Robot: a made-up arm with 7 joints.
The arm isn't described. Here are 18 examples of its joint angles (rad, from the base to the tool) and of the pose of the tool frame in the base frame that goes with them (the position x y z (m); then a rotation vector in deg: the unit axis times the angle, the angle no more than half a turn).
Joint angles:
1: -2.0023 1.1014 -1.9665 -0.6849 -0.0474 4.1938 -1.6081
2: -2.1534 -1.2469 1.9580 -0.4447 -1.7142 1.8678 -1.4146
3: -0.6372 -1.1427 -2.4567 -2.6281 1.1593 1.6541 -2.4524
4: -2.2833 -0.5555 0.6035 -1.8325 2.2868 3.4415 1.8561
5: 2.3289 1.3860 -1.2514 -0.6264 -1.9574 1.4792 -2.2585
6: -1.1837 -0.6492 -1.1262 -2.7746 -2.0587 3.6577 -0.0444
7: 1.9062 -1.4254 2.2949 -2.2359 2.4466 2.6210 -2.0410
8: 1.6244 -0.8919 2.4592 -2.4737 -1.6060 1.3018 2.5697
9: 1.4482 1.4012 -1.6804 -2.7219 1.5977 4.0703 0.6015
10: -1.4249 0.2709 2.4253 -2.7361 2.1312 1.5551 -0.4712
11: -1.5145 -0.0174 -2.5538 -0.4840 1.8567 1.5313 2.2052
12: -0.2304 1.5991 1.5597 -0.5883 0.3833 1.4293 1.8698
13: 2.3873 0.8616 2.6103 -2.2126 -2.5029 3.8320 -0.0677
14: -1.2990 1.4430 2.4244 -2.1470 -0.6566 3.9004 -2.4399
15: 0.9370 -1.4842 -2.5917 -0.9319 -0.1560 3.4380 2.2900
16: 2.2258 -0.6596 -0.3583 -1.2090 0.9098 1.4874 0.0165
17: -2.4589 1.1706 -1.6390 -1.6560 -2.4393 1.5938 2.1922
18: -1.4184 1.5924 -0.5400 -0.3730 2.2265 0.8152 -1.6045
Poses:
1: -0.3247 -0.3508 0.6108 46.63 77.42 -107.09
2: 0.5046 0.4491 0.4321 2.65 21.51 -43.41
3: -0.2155 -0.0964 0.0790 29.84 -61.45 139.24
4: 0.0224 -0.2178 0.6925 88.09 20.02 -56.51
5: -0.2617 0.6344 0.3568 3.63 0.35 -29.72
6: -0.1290 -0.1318 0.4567 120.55 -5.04 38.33
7: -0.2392 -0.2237 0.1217 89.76 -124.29 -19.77
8: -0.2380 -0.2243 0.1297 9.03 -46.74 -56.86
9: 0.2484 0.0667 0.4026 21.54 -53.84 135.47
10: 0.1605 0.2475 0.3571 -65.71 4.34 59.83
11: -0.1285 0.1769 0.9669 84.04 69.02 -118.23
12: 0.6775 0.1023 0.2962 -65.49 52.13 115.08
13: -0.0431 -0.1268 0.6297 73.10 72.75 17.08
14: 0.2584 -0.1535 0.6327 9.43 17.18 112.47
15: -0.2408 -0.5482 0.1714 86.59 98.34 -74.81
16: 0.1044 0.0976 0.9381 -38.25 -96.60 20.07
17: -0.5202 0.1787 0.4695 31.24 -0.26 -109.70
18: 0.0674 -0.6540 0.1640 -87.26 -22.23 -110.11
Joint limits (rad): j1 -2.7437..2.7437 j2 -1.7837..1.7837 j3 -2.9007..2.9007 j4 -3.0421..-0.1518 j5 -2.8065..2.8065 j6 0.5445..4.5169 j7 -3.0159..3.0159
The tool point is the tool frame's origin. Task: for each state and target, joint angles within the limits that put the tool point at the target. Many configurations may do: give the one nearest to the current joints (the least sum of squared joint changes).
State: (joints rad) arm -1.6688 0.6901 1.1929 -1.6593 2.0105 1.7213 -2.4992
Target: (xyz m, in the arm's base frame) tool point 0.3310 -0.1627 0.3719
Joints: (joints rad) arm -2.0061 0.7190 1.7035 -2.4499 2.0724 1.8171 -2.4992
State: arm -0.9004 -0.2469 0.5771 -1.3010 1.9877 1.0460 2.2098
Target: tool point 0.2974 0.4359 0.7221
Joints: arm -1.4786 -0.9565 1.1987 -0.9723 2.0397 1.1264 2.2098
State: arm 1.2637 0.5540 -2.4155 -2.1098 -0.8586 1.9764 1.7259
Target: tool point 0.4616 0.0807 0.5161
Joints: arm 1.4895 0.8257 -1.7802 -2.0027 -0.8767 2.0411 1.7259
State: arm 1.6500 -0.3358 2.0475 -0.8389 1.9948 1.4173 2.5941
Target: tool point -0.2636 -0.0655 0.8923
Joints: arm 1.4856 0.4467 2.4209 -1.2444 1.9211 1.2248 2.5941
